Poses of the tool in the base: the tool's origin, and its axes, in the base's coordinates. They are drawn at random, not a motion.
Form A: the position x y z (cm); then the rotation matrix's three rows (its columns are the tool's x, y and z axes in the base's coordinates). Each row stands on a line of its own.
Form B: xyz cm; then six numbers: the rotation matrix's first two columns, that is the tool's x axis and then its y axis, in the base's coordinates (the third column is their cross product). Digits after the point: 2 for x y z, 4 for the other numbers.
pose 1, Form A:
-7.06, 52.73, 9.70
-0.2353, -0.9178, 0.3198
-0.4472, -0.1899, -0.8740
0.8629, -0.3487, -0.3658
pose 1, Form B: -7.06, 52.73, 9.70, -0.2353, -0.4472, 0.8629, -0.9178, -0.1899, -0.3487
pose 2, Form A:
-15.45, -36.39, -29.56
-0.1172, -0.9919, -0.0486
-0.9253, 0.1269, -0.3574
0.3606, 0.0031, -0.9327
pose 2, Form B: -15.45, -36.39, -29.56, -0.1172, -0.9253, 0.3606, -0.9919, 0.1269, 0.0031
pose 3, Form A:
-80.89, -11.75, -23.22
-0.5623, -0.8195, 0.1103
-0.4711, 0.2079, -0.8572
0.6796, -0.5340, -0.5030
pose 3, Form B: -80.89, -11.75, -23.22, -0.5623, -0.4711, 0.6796, -0.8195, 0.2079, -0.5340
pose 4, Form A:
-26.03, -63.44, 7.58
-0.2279, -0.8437, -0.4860
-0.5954, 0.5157, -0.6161
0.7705, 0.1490, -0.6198
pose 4, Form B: -26.03, -63.44, 7.58, -0.2279, -0.5954, 0.7705, -0.8437, 0.5157, 0.1490
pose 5, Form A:
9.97, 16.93, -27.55
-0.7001, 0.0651, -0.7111
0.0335, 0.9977, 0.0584
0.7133, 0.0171, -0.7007
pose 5, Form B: 9.97, 16.93, -27.55, -0.7001, 0.0335, 0.7133, 0.0651, 0.9977, 0.0171
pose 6, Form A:
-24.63, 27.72, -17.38
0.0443, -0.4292, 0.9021
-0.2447, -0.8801, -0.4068
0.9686, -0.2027, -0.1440
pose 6, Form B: -24.63, 27.72, -17.38, 0.0443, -0.2447, 0.9686, -0.4292, -0.8801, -0.2027
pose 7, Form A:
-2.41, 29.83, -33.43
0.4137, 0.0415, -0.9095
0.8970, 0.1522, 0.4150
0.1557, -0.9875, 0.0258
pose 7, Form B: -2.41, 29.83, -33.43, 0.4137, 0.8970, 0.1557, 0.0415, 0.1522, -0.9875
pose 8, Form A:
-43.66, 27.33, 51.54
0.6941, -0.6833, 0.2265
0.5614, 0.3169, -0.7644
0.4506, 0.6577, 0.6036
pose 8, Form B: -43.66, 27.33, 51.54, 0.6941, 0.5614, 0.4506, -0.6833, 0.3169, 0.6577
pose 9, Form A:
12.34, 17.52, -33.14
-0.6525, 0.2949, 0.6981
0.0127, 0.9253, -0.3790
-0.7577, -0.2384, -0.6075
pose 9, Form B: 12.34, 17.52, -33.14, -0.6525, 0.0127, -0.7577, 0.2949, 0.9253, -0.2384
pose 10, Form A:
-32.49, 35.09, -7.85
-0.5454, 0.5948, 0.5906
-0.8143, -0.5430, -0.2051
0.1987, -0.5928, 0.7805
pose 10, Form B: -32.49, 35.09, -7.85, -0.5454, -0.8143, 0.1987, 0.5948, -0.5430, -0.5928
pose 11, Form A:
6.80, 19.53, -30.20
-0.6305, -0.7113, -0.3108
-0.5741, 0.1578, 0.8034
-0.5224, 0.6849, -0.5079
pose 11, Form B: 6.80, 19.53, -30.20, -0.6305, -0.5741, -0.5224, -0.7113, 0.1578, 0.6849
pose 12, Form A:
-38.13, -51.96, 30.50
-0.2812, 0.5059, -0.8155
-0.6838, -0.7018, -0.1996
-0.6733, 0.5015, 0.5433
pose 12, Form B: -38.13, -51.96, 30.50, -0.2812, -0.6838, -0.6733, 0.5059, -0.7018, 0.5015
